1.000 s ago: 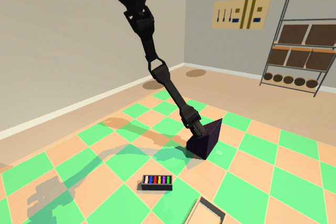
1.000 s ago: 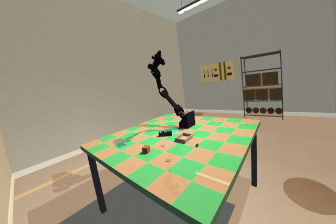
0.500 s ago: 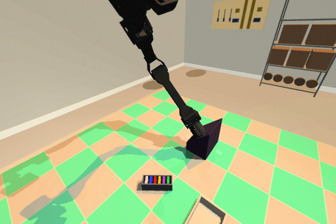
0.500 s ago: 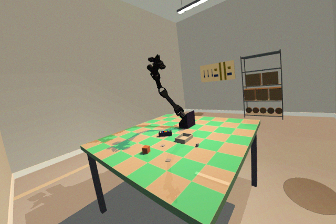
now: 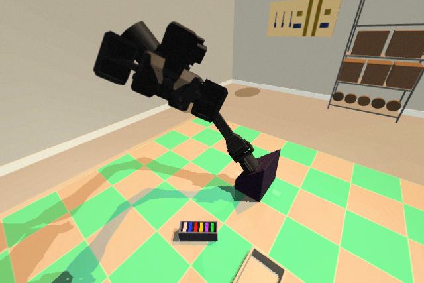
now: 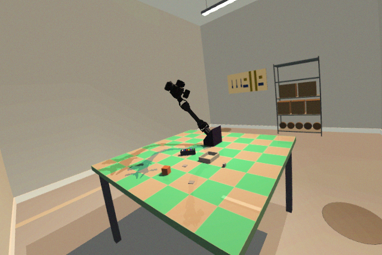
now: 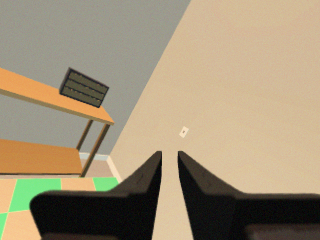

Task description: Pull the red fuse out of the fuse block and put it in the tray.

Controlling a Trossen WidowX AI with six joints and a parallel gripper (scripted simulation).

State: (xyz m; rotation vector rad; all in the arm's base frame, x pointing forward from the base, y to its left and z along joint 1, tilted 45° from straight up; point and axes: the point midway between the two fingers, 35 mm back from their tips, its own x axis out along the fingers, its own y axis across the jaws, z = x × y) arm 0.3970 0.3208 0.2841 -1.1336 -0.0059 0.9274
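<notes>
Now: the red fuse 520 mm below my gripper tip, 120 mm behind it and 110 mm to the right of it. The rest, counted from my gripper tip: purple fuse: 520 mm below, 140 mm behind, 80 mm to the right; yellow fuse: 520 mm below, 130 mm behind, 90 mm to the right; blue fuse: 520 mm below, 120 mm to the right, 110 mm behind.
</notes>
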